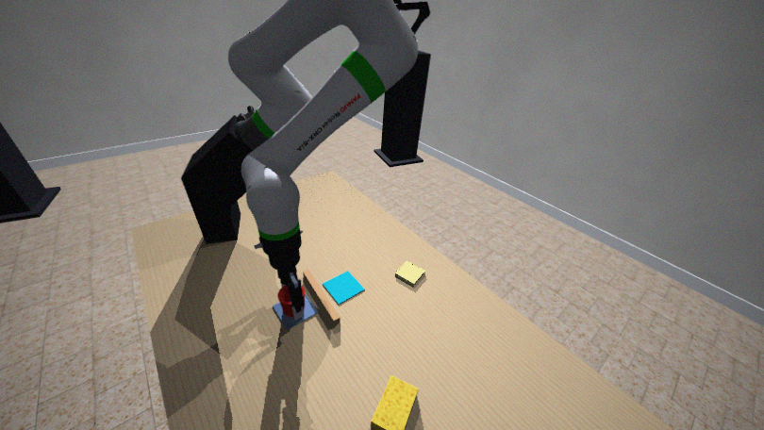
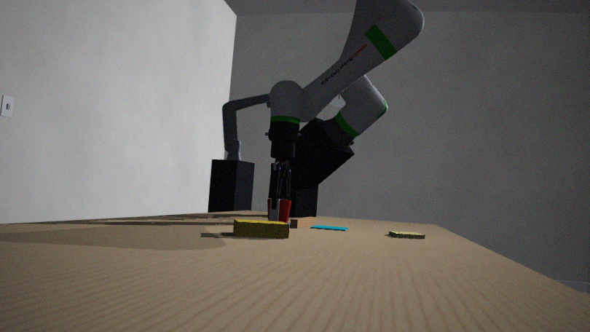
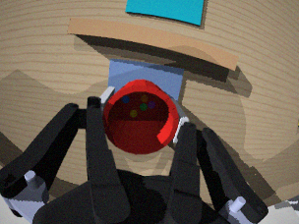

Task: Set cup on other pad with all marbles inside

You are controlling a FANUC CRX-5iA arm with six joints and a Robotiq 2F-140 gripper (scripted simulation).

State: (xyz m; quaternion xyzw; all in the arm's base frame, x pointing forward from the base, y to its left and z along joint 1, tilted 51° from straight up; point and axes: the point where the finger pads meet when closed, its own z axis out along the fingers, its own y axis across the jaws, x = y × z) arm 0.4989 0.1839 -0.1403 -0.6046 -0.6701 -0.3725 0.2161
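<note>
The blue pad lies 5 cm below my hand. From my hand the other things lie so: red cup: 2 cm below; cyan pad: 16 cm to the left, 5 cm below, 3 cm behind; wooden rail: 8 cm to the left, 4 cm below, 1 cm behind.
</note>
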